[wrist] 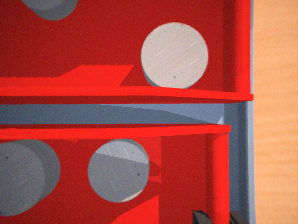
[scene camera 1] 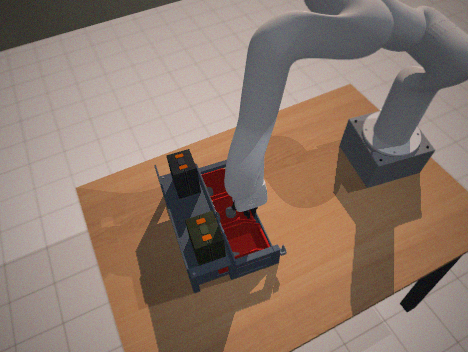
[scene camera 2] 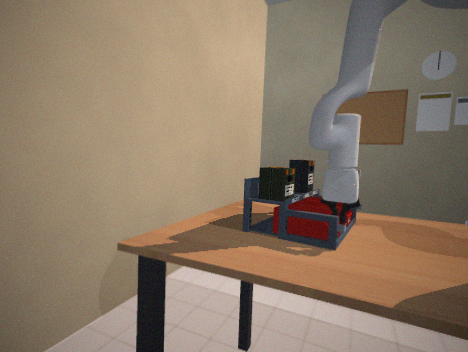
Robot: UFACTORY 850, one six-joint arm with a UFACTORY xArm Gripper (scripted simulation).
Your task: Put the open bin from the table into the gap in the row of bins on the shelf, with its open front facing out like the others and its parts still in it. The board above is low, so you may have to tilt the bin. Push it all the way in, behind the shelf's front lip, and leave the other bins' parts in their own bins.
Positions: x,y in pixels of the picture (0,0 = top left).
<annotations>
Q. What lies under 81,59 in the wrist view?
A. A red bin.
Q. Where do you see a red bin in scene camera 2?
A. At 305,227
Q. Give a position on a grey disc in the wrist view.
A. At 174,55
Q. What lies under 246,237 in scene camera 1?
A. A red bin.
</annotations>
